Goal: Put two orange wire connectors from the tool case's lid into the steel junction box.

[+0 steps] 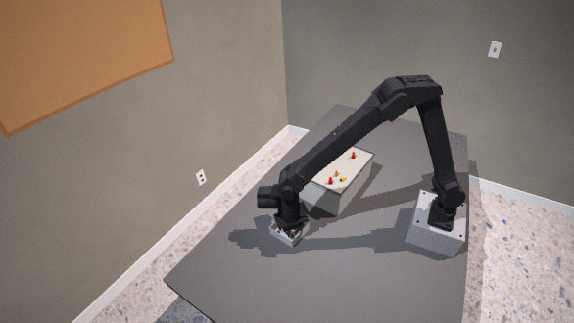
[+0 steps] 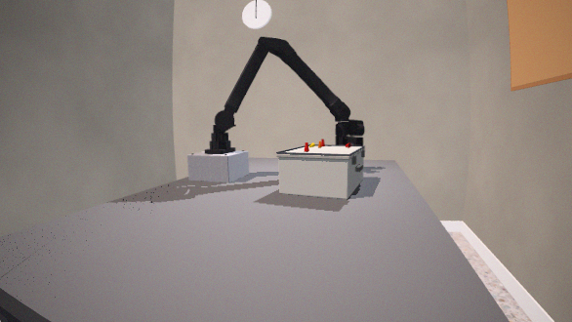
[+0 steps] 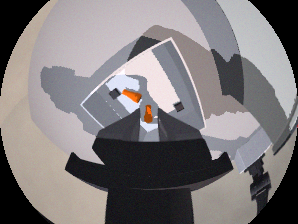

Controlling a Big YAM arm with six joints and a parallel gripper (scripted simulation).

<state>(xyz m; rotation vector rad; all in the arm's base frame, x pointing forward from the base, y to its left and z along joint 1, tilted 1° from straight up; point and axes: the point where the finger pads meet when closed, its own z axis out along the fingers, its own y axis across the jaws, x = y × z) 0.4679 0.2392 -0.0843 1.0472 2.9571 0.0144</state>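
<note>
My hand is 20 mm short of the steel junction box, 10 mm to the left of it and 10 mm above it. The rest, counted from my hand: tool case: 20 mm behind, 310 mm to the right, 80 mm above.
</note>
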